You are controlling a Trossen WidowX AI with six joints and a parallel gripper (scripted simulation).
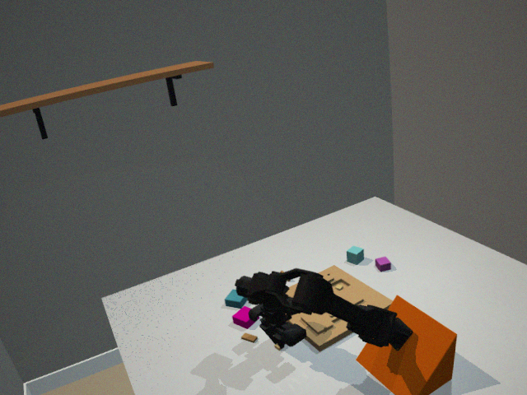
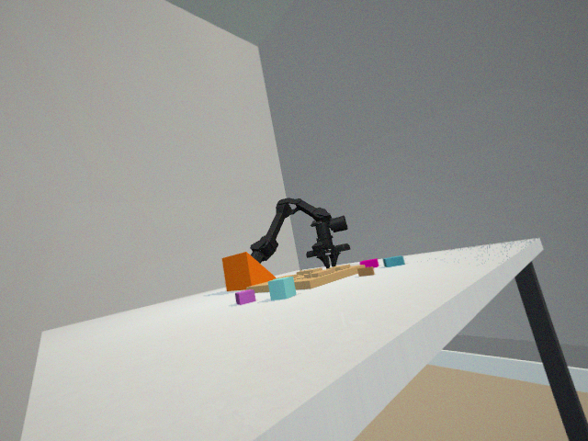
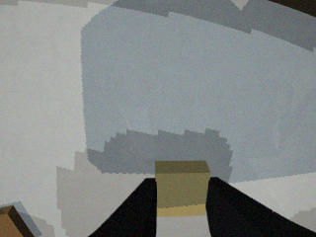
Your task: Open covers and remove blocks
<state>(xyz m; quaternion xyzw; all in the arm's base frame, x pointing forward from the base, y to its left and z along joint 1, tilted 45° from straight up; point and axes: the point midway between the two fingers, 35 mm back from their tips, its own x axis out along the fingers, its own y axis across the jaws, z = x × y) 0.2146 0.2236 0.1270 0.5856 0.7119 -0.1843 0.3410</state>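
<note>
Right now the tan puzzle board is 200 mm to the right of my gripper tip, 90 mm ahead of it and 10 mm above it. Also, from my gripper tip: flat brown piece 80 mm ahead, 60 mm to the left; teal block 280 mm ahead, 30 mm to the left, 10 mm above; magenta block 170 mm ahead, 40 mm to the left, 10 mm above.
</note>
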